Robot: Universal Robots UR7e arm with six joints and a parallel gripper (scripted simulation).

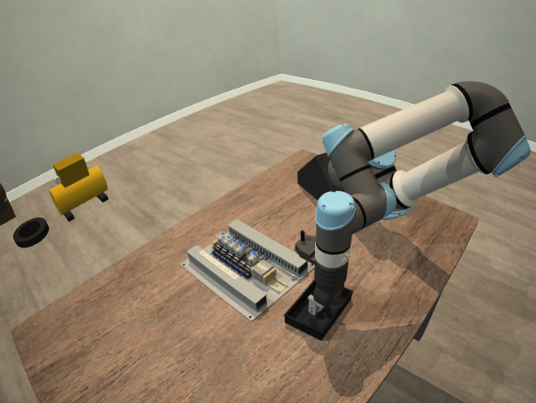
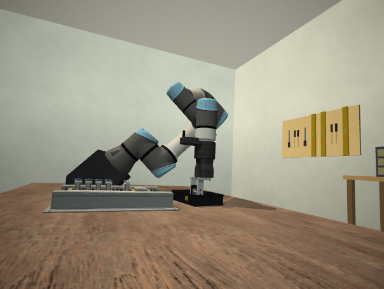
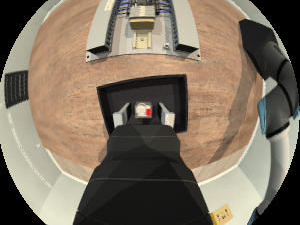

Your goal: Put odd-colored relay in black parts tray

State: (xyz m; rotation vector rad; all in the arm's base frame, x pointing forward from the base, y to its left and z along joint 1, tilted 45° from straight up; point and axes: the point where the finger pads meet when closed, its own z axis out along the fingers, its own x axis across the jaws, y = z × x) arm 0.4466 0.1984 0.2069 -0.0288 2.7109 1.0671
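Right now the red-button relay is 10 mm below my hand. The rest, counted from my hand: grey relay panel 30 mm ahead, 270 mm to the right, 10 mm below; black parts tray 20 mm below.
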